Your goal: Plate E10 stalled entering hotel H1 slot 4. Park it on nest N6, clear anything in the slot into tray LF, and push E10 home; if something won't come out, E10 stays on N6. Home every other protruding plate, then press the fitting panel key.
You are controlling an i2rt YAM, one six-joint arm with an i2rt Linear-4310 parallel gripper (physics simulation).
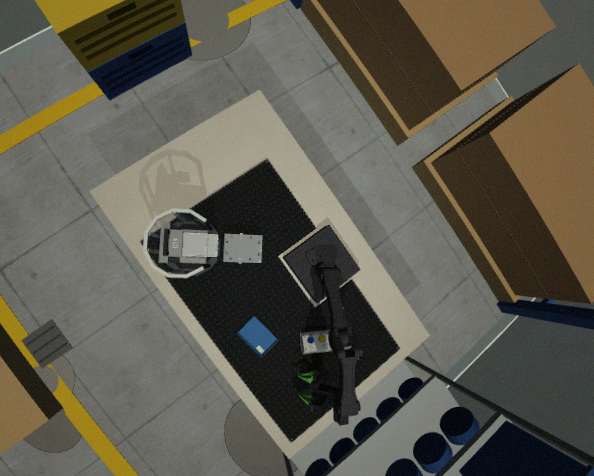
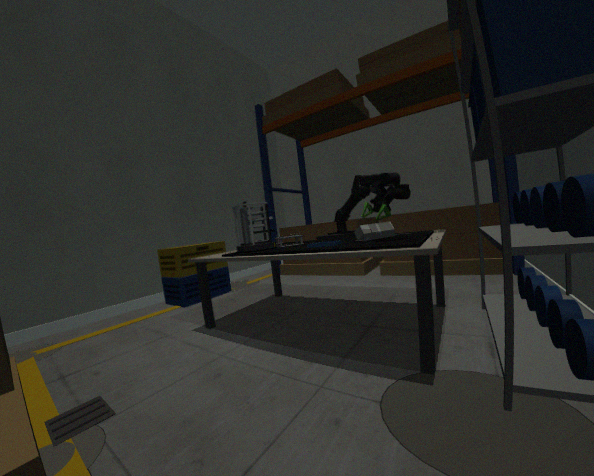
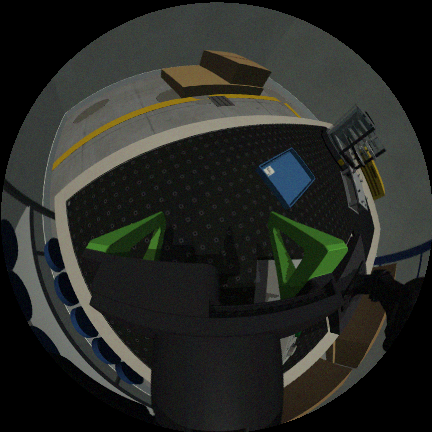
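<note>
The hotel stands at the table's far end from my gripper, inside a pale ring-shaped guard. A light, plate-like rectangle shows at its top; slot numbers and protruding plates are too small to tell. The low silver nest sits beside the hotel; I cannot tell whether it bears a plate. The blue tray with a white label lies flat on the mat. The key panel shows blue and yellow keys. My gripper is open and empty, above the mat beside the panel.
My arm reaches over the panel's side from its square base plate. The black mat lies on the pale table. A rack with blue bins stands off the gripper-side end. Stacked crates stand on the floor.
</note>
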